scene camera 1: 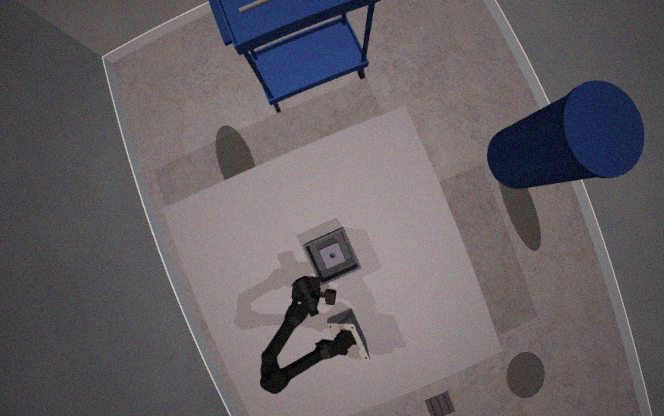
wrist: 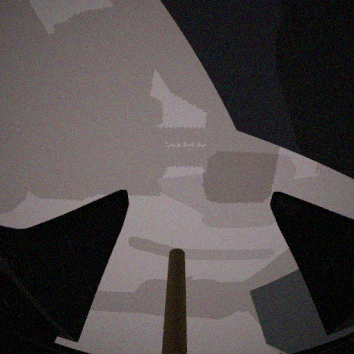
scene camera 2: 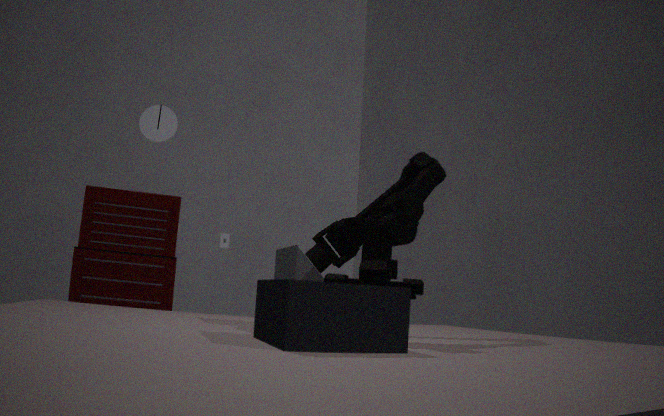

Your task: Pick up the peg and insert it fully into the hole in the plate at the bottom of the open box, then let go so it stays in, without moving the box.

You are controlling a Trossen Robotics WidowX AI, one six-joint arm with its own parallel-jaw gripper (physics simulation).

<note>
I see my gripper (wrist: 201, 198) and a dark box (scene camera 2: 292, 315).
The dark box is seen too in scene camera 1 (scene camera 1: 311, 248) and in the wrist view (wrist: 277, 75).
</note>
